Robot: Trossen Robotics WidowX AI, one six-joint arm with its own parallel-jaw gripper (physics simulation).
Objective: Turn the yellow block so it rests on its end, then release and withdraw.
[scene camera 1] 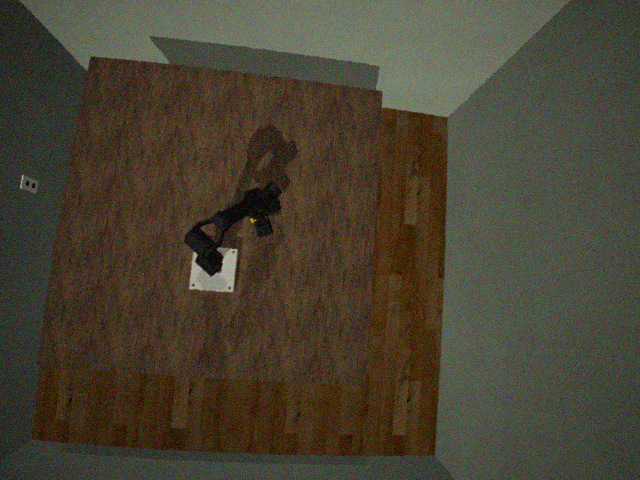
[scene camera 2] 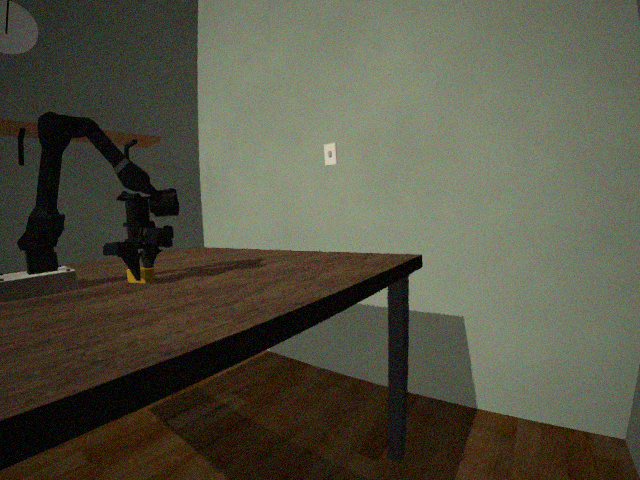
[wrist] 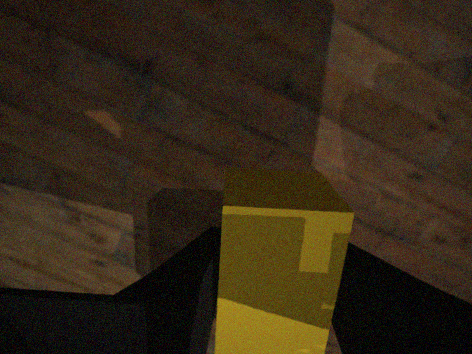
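The yellow block (scene camera 1: 252,220) (scene camera 2: 148,275) (wrist: 280,280) lies on its long side on the wooden table. In the wrist view its long upper face runs out of the bottom edge, with the darker near-vertical end face at the top. My gripper (scene camera 2: 143,272) (wrist: 268,241) points down and is shut on the yellow block, with one black finger against each long side. In scene camera 1 the arm hides most of the block and the fingertips. Whether the block's underside touches the table is partly hidden, but it looks low on the surface.
The arm's white base plate (scene camera 1: 227,281) (scene camera 2: 64,276) is on the table (scene camera 1: 155,155) (scene camera 2: 206,320), close to the block. The table's dark edge (scene camera 2: 258,330) runs across scene camera 2. Walls stand around the room.
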